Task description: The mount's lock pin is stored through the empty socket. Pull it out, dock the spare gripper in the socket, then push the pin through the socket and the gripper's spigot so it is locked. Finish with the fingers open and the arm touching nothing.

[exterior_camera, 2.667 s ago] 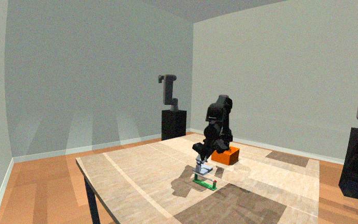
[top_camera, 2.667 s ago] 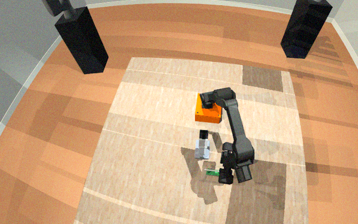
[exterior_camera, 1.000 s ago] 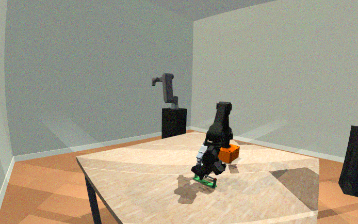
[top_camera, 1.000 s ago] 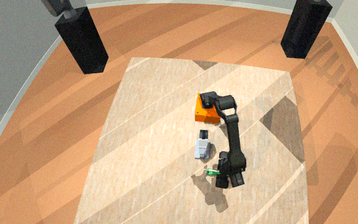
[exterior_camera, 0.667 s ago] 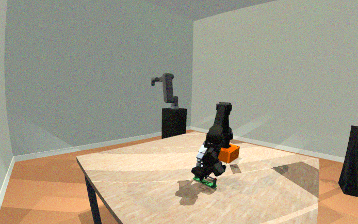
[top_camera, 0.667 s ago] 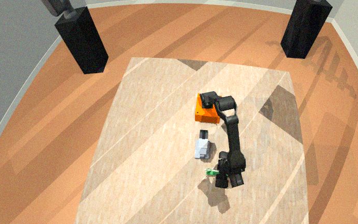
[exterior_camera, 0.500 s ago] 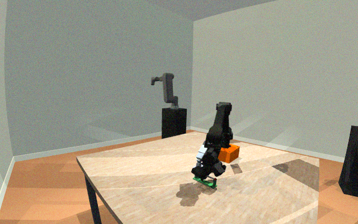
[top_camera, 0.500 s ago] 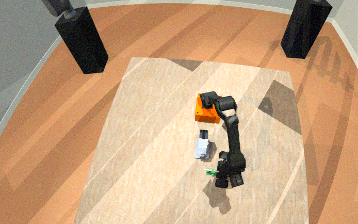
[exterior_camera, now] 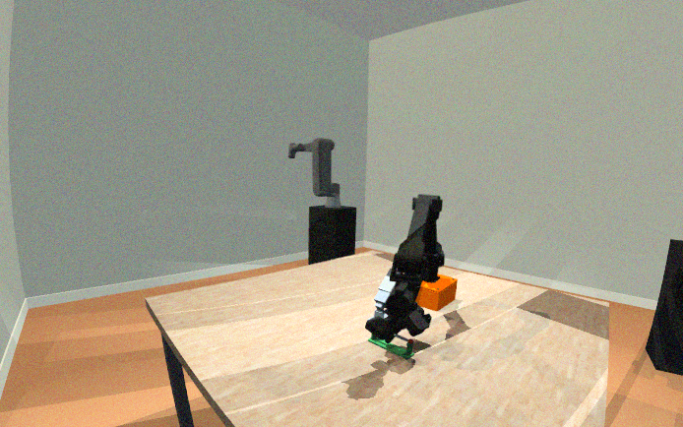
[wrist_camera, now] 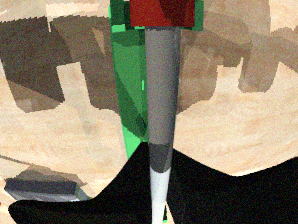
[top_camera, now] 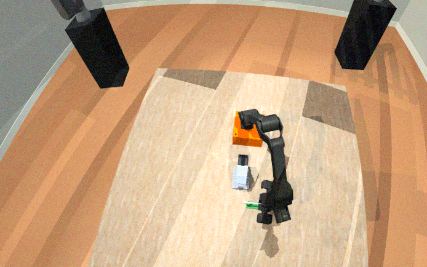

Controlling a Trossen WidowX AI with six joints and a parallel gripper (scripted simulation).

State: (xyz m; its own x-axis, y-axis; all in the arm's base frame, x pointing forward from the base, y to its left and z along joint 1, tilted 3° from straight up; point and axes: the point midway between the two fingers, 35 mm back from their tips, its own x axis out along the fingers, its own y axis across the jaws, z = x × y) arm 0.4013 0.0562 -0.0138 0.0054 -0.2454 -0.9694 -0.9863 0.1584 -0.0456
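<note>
Now: gripper tip 10 mm to the right of the green cradle and 10 mm below it. The rest, counted from my gripper tip: spare gripper 150 mm behind, 100 mm above, 80 mm to the right; then mount 120 mm behind, 80 mm to the right, 40 mm above.
</note>
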